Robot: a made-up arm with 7 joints.
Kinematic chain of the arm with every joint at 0, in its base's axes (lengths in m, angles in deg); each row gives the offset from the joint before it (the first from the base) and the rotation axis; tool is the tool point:
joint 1: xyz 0 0 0.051 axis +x
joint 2: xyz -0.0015 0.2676 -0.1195 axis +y
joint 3: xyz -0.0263 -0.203 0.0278 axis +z
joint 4: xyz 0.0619 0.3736 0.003 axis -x
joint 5: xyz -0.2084 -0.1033 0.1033 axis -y
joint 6: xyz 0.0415 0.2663 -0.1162 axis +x
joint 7: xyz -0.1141 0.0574 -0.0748 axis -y
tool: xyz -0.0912 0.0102 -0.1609
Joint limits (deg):
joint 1: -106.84..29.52
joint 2: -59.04..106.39
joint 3: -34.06..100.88
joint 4: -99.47..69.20
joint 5: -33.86..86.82
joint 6: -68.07..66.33
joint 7: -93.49..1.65
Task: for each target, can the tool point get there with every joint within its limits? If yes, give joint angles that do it. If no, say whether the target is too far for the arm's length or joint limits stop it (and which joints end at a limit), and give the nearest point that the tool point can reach.
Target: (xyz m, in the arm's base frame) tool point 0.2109 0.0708 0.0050
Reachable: no: joint limits stop it (at a limit: joint 2, joint 3, joint 4, joint 7) | nearest point 0.2039 0.1637 -0.0553 | short by 0.111 m
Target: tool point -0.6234 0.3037 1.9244
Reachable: no: too far | nearest point -0.2729 0.1888 0.8231 | short by 1.161 m
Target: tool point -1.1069 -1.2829 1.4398
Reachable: no: too far | nearest point -0.4653 -0.6180 0.6099 | short by 1.242 m
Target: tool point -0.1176 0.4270 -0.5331
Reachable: yes | joints -48.48 3.93 14.77 -52.85 64.16 -12.53 -10.76
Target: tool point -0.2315 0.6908 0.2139
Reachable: yes | joints -29.59 52.70 45.04 -55.84 46.39 31.89 -13.40
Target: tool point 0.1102 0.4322 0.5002
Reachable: yes | joints -55.04 76.39 84.95 -79.71 27.81 24.60 -31.19
